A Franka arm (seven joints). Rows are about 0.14 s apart.
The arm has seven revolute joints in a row. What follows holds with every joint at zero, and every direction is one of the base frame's.
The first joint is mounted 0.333 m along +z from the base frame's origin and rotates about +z.
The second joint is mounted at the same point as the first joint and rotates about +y.
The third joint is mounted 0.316 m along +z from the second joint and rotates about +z.
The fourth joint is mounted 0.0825 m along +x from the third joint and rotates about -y.
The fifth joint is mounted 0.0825 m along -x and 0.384 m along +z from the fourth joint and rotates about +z.
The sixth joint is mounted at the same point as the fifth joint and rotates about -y.
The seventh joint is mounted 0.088 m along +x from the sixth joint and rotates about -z.
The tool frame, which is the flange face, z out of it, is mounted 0.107 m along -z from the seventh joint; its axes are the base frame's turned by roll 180, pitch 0 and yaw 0 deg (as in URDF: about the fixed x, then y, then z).
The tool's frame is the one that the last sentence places.
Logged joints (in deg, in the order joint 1, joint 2, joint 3, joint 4, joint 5, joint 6, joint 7), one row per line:
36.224 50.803 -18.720 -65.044 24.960 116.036 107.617
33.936 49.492 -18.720 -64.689 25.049 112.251 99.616
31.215 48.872 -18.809 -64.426 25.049 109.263 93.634
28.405 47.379 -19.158 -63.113 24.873 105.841 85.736
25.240 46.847 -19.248 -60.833 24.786 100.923 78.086
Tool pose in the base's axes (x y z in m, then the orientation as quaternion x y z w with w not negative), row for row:
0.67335 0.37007 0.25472 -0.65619 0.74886 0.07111 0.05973
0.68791 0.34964 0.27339 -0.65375 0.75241 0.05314 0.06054
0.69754 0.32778 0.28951 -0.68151 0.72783 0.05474 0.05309
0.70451 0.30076 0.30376 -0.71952 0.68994 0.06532 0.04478
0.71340 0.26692 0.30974 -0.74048 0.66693 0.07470 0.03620
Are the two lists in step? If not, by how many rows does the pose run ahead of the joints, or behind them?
The pose runs 2 rows behind the joints: the pose in row i belongs to the joints in row i - 2.
